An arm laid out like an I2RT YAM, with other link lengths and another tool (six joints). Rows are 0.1 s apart.
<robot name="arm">
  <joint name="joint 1" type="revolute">
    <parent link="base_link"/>
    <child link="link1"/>
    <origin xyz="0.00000 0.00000 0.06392"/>
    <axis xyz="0 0 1"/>
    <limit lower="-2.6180" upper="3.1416"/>
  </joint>
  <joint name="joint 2" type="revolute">
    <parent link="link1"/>
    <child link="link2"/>
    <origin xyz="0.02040 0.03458 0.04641"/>
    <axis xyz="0 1 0"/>
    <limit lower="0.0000" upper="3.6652"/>
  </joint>
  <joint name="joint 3" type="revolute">
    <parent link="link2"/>
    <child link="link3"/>
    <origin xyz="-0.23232 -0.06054 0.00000"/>
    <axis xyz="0 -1 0"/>
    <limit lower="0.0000" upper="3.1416"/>
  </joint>
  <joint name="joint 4" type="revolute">
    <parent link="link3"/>
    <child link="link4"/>
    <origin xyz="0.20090 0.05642 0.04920"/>
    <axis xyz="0 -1 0"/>
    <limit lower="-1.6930" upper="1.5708"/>
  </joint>
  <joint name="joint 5" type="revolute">
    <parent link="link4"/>
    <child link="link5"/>
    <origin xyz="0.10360 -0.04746 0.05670"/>
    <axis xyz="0 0 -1"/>
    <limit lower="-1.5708" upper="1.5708"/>
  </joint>
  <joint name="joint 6" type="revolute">
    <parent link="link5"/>
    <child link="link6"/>
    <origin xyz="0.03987 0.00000 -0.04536"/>
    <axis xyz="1 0 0"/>
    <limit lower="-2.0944" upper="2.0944"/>
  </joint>
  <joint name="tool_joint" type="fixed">
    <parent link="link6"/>
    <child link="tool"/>
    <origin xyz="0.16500 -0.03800 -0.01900" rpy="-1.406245 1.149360 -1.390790"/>
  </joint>
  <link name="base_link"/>
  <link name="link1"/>
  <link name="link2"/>
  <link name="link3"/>
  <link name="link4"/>
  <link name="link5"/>
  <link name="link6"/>
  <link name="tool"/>
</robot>
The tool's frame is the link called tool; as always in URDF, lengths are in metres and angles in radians.
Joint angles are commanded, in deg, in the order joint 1, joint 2, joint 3, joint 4, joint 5, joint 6. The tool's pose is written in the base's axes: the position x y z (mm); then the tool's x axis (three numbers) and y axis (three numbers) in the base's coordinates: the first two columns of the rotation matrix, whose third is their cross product. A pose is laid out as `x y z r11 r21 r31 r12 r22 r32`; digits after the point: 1 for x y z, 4 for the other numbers.
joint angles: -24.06, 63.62, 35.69, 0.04, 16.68, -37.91
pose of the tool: 301.1 -261.1 150.6 -0.7002 -0.6317 -0.3327 -0.0812 0.5335 -0.8419
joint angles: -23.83, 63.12, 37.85, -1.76, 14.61, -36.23
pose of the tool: 308.9 -255.8 160.4 -0.6722 -0.6373 -0.3770 -0.0622 0.5559 -0.8289
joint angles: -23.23, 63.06, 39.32, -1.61, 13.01, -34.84
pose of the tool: 319.0 -250.2 171.6 -0.6379 -0.6471 -0.4175 -0.0387 0.5684 -0.8219
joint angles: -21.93, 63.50, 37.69, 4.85, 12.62, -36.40
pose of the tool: 333.3 -244.8 187.1 -0.5877 -0.6910 -0.4208 -0.0128 0.5279 -0.8492
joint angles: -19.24, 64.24, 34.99, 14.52, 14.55, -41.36
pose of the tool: 348.0 -236.1 211.6 -0.5382 -0.7595 -0.3654 0.0125 0.4263 -0.9045
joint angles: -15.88, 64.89, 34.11, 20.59, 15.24, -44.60
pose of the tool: 364.3 -217.8 232.8 -0.4764 -0.8147 -0.3307 0.0306 0.3606 -0.9322
